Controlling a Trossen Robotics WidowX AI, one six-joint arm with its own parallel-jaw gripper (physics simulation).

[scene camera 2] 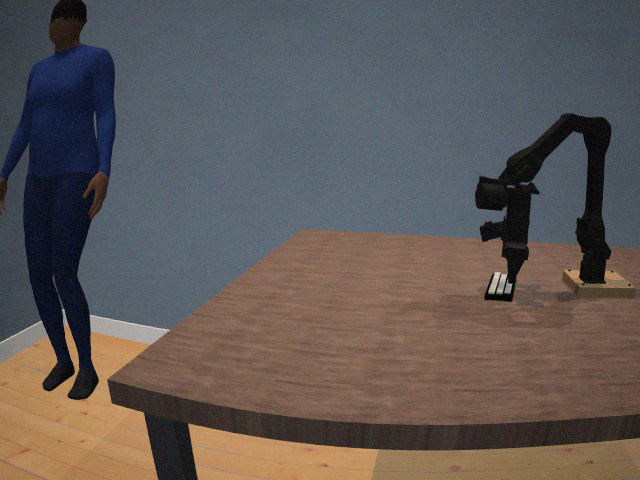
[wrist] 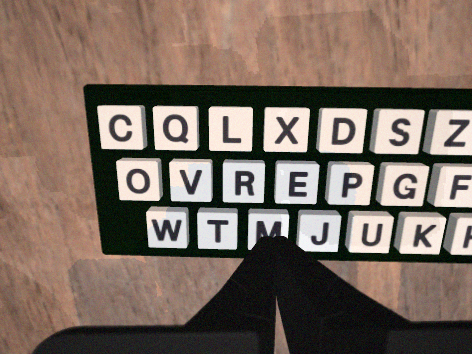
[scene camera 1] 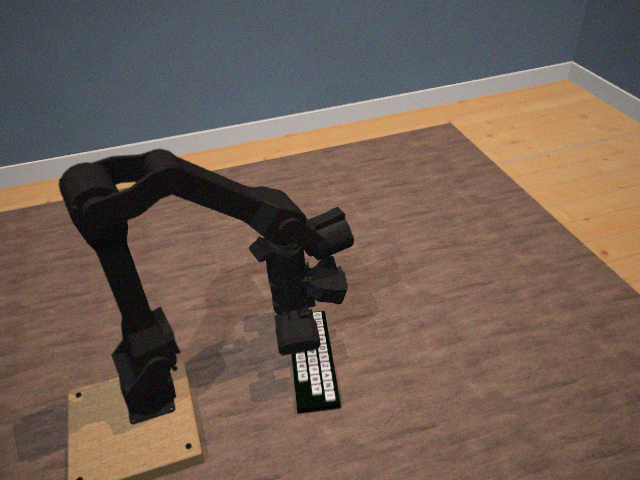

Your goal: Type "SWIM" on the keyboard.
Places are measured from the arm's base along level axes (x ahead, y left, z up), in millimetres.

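Pixels of known places: gripper, fingertip midpoint: point(scene camera 2: 510, 283) point(wrist: 272, 248); arm's base, origin of the base link: point(scene camera 2: 592, 280) point(scene camera 1: 150, 400).
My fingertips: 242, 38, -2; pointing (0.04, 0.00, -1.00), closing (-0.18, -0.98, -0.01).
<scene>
Ahead of a thing's pixels: the offset from my fingertips to its top centre, as dx, dy, dz. Level surfaces: height alone.
The black keyboard @[+14, -36, -6] point(scene camera 1: 311, 403) point(scene camera 2: 498, 297) point(wrist: 125, 95) lies flat on the table, with white letter keys in three rows. My gripper point(scene camera 2: 511, 281) point(wrist: 272, 248) is shut and empty, pointing down. In the wrist view its tips cover the lower edge of the M key @[+3, +1, -6] point(wrist: 267, 222); whether they touch it I cannot tell. The W key @[+12, +37, -6] point(wrist: 167, 228) is two keys to the left in the same row. The S key @[+30, -49, -6] point(wrist: 398, 132) is in the top row, to the right. The I key @[+13, -122, -6] point(scene camera 1: 329, 395) is at the near end in scene camera 1, where my fingertips are hidden.
The T key @[+7, +19, -6] point(wrist: 217, 230) and J key @[-1, -18, -6] point(wrist: 319, 232) flank M. My arm's wooden base plate point(scene camera 1: 134, 444) point(scene camera 2: 607, 290) stands beside the keyboard on the brown table @[dz -24] point(scene camera 1: 465, 361) point(scene camera 2: 336, 335). A person point(scene camera 2: 67, 113) in blue stands beyond the table in scene camera 2.
</scene>
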